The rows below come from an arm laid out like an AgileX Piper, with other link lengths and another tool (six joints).
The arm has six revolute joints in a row. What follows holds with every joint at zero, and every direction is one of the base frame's. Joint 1 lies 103.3 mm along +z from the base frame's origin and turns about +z. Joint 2 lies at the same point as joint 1 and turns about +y. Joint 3 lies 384.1 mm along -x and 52.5 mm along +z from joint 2 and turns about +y. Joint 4 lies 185.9 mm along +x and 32.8 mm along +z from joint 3 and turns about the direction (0.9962, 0, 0.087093). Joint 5 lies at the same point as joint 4 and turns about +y. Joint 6 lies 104.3 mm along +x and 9.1 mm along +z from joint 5 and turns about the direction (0.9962, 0, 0.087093). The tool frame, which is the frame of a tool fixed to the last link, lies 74.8 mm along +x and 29 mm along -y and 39.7 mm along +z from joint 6; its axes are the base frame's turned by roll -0.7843, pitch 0.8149 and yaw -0.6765 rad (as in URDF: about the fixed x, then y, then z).
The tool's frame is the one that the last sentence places.
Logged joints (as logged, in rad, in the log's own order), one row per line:
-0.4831, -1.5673, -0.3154, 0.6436, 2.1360, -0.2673
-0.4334, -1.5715, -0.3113, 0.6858, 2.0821, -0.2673
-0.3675, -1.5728, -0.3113, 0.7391, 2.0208, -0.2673
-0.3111, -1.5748, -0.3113, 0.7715, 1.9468, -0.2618
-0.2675, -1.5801, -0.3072, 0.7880, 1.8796, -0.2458
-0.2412, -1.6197, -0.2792, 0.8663, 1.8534, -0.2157
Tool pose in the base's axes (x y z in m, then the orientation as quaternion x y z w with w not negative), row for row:
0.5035, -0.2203, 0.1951, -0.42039, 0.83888, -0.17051, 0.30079
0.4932, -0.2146, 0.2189, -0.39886, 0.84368, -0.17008, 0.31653
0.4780, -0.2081, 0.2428, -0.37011, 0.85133, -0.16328, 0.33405
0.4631, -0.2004, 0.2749, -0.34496, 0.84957, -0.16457, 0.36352
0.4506, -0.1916, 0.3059, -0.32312, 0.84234, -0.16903, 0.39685
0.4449, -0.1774, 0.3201, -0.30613, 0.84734, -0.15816, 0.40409
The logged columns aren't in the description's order. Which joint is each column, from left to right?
Columns, left to right: joint 4, joint 3, joint 1, joint 5, joint 2, joint 6.
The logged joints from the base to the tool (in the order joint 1, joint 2, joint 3, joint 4, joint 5, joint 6), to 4 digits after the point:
-0.3154, 2.1360, -1.5673, -0.4831, 0.6436, -0.2673
-0.3113, 2.0821, -1.5715, -0.4334, 0.6858, -0.2673
-0.3113, 2.0208, -1.5728, -0.3675, 0.7391, -0.2673
-0.3113, 1.9468, -1.5748, -0.3111, 0.7715, -0.2618
-0.3072, 1.8796, -1.5801, -0.2675, 0.7880, -0.2458
-0.2792, 1.8534, -1.6197, -0.2412, 0.8663, -0.2157

